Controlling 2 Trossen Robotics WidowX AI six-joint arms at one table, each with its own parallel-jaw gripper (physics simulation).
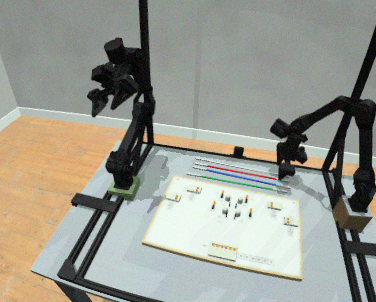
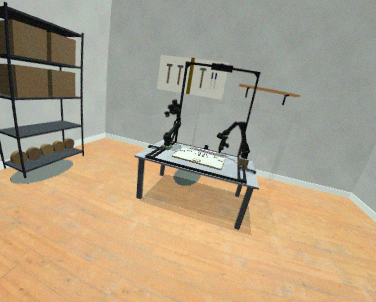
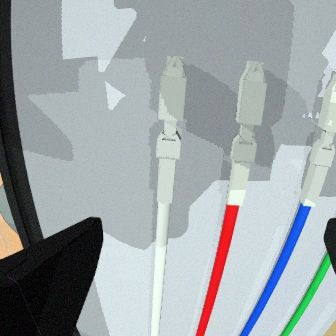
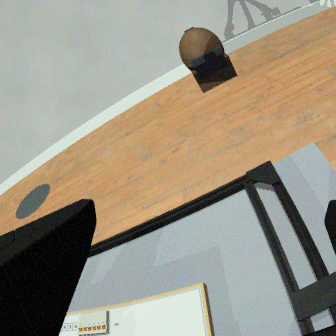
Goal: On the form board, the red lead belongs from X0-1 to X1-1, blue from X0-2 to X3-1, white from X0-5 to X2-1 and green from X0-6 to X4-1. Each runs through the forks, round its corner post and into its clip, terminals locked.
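Frame: origin at the left arm's base, x ahead, y left, z up, level; millimetres.
Where they show: left gripper, fingertip midpoint: (image 1: 278, 172) (image 2: 219, 152) (image 3: 220, 231); right gripper, fingertip midpoint: (image 1: 102, 113) (image 2: 169, 115) (image 4: 216, 213); left arm's base, origin of the base link: (image 1: 357, 205) (image 2: 244, 157); right arm's base, origin of the base link: (image 1: 123, 183) (image 2: 166, 145).
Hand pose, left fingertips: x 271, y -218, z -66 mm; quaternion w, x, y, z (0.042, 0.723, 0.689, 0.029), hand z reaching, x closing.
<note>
Things, the pixels of their top centre, and the offset from my left fingertips. "spot": a spot on its surface instead.
- form board, middle of its top: (image 1: 229, 220) (image 2: 199, 156) dx +208, dy +278, dz -16 mm
- Block X0, surface spot: (image 4: 94, 322) (image 1: 220, 249) spot: dx +234, dy +408, dz -8 mm
The white lead (image 1: 215, 162) (image 3: 161, 225), red lead (image 1: 242, 172) (image 3: 221, 260), blue lead (image 1: 240, 178) (image 3: 280, 267) and green lead (image 1: 237, 183) (image 3: 312, 282) lie side by side on the table behind the form board (image 1: 175, 227) (image 4: 165, 304). Pale terminals tip the leads. Block X0 (image 1: 222, 253) (image 4: 94, 322) stands at the board's front edge; forks and posts stand mid-board. My left gripper (image 1: 293, 167) (image 3: 220, 231) is open and empty above the leads' right-hand ends. My right gripper (image 1: 105, 111) (image 4: 216, 213) is open and empty, raised high over the table's left side.
Four small terminal blocks stand on the board, two at the left (image 1: 194, 190) (image 1: 173, 198) and two at the right (image 1: 274, 205) (image 1: 290, 221). Black rails and upright frame posts (image 1: 145, 65) flank the table. A shelf rack (image 2: 82, 95) stands at the far left of the room.
</note>
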